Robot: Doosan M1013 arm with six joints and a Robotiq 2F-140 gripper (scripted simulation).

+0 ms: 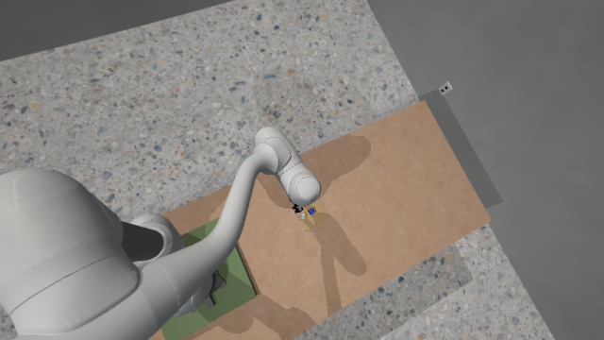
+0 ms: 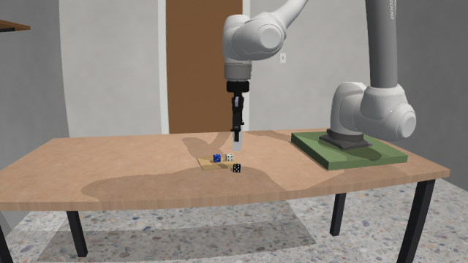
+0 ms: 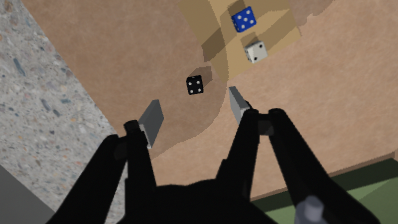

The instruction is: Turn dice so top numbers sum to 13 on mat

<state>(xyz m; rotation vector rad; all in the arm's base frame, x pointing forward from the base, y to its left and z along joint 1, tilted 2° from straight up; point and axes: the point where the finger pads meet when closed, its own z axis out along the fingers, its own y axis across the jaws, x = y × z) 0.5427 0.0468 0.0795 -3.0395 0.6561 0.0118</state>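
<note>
The black die is 110 mm below my hand. The rest, counted from my hand: white die 10 mm behind, 110 mm to the right, 100 mm below; then blue die 40 mm ahead, 110 mm to the right, 100 mm below; then tan mat 40 mm ahead, 110 mm to the right, 120 mm below.
</note>
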